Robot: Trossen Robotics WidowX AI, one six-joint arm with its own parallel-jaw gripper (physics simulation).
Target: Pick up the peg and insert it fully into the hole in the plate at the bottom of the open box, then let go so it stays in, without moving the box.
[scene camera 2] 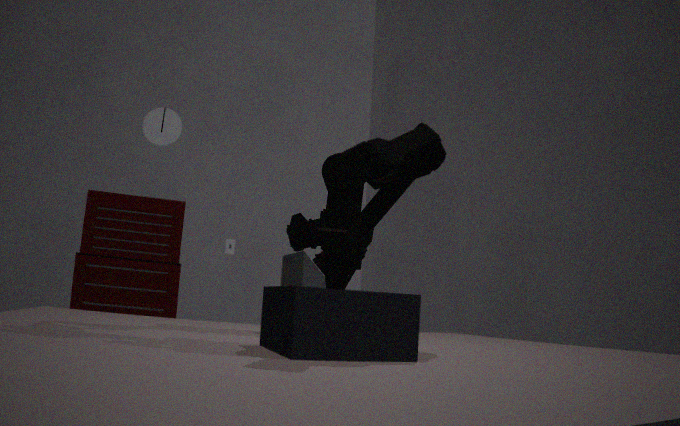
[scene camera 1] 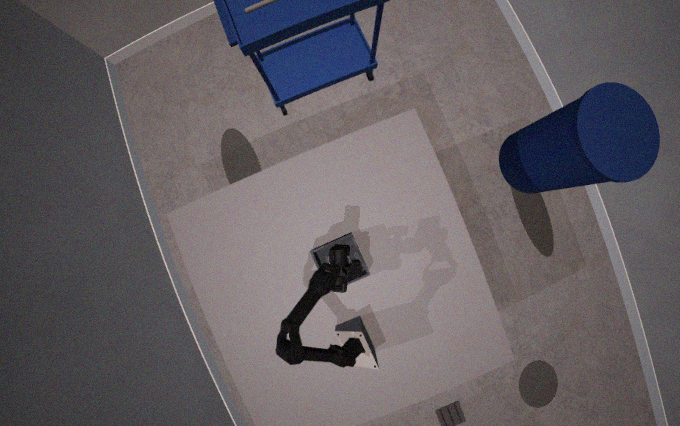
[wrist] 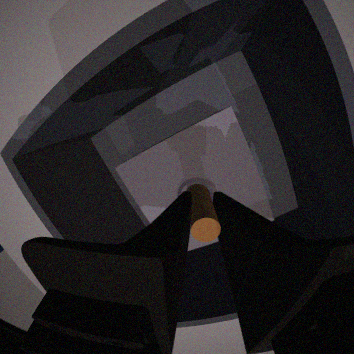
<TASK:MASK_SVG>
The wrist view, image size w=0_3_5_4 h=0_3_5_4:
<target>my gripper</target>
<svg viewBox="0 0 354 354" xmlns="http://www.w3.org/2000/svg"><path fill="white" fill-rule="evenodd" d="M214 191L212 203L220 224L220 233L217 238L235 302L246 354L273 350L274 354L354 354L354 235L320 240L307 239L259 215L223 192ZM190 191L183 191L151 223L122 243L86 242L46 236L34 237L24 241L21 245L22 256L46 293L31 315L33 321L27 331L0 318L0 354L171 354L190 232Z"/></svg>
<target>dark box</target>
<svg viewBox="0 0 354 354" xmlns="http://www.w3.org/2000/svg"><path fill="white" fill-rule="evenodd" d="M219 241L187 251L176 327L208 324L238 318ZM0 151L4 163L22 194L53 237L76 241L118 244L128 240L149 224L149 221L114 167L173 133L214 112L231 106L259 173L274 218L272 222L312 240L354 235L354 72L341 36L323 0L165 0L116 31L71 68L30 111Z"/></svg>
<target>peg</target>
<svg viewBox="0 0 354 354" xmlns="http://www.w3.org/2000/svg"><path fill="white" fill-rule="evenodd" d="M196 183L188 186L188 191L191 193L190 230L196 240L207 242L219 235L220 224L207 187Z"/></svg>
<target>pale plate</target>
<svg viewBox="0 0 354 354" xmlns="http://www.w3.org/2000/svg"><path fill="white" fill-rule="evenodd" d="M187 251L216 242L218 238L216 237L207 242L198 241L192 236L190 230ZM231 106L214 112L173 133L114 167L149 223L183 191L188 191L188 186L196 183L207 187L211 201L213 199L213 192L221 191L270 221L274 220L253 157Z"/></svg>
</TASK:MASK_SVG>
